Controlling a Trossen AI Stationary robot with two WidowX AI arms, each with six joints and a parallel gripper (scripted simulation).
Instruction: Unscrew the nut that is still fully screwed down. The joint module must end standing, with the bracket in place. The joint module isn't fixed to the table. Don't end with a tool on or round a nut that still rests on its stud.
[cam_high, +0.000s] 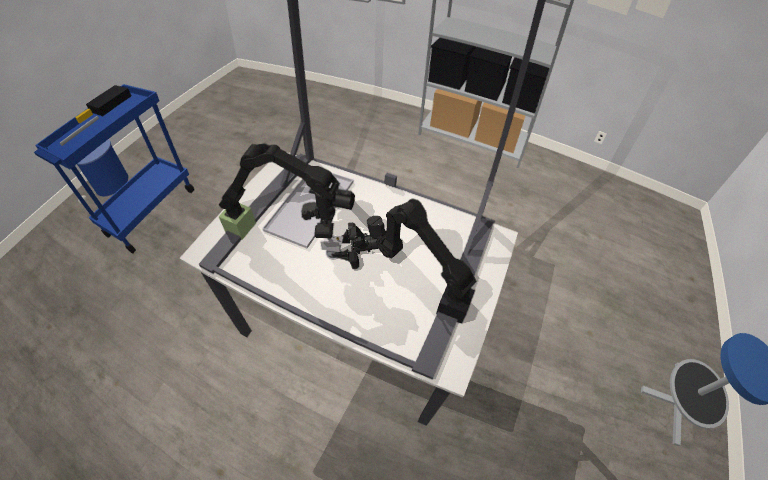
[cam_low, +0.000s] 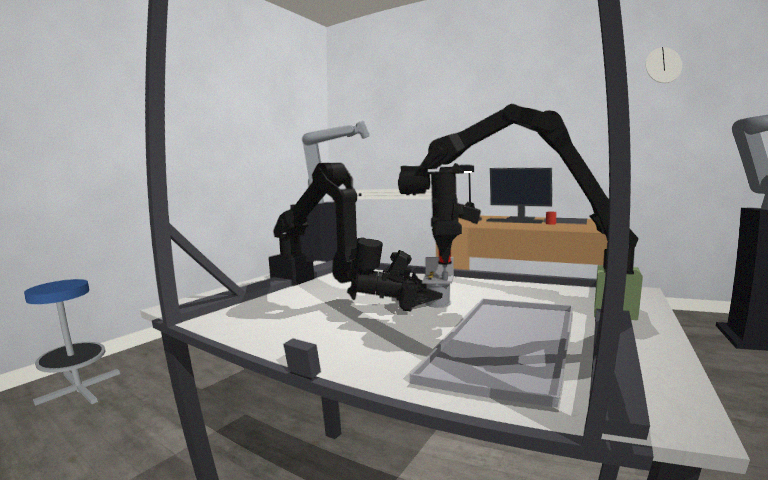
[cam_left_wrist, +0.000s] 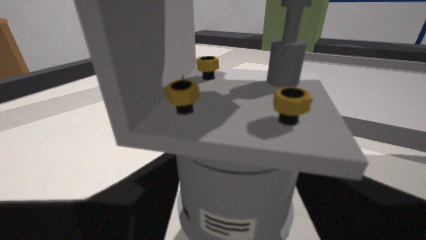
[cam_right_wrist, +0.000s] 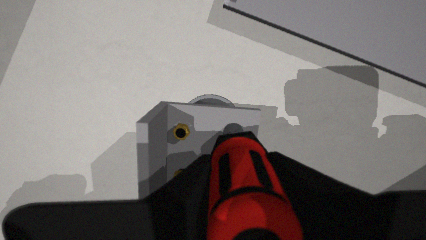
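Observation:
Right now the red-handled nut driver is 30 mm below my right hand. The rest, counted from my right hand: l-shaped bracket 10 mm ahead, 20 mm to the left, 70 mm below; grey joint module 10 mm ahead, 20 mm to the left, 110 mm below; shallow grey tray 170 mm behind, 190 mm to the right, 140 mm below.
The grey joint module lies 3 cm to the right of my left hand and 1 cm ahead of it. Round my left hand: l-shaped bracket 4 cm above, 3 cm to the right, 1 cm ahead; then red-handled nut driver 8 cm above, 5 cm to the right; then shallow grey tray 24 cm to the right, 17 cm behind, 3 cm below.

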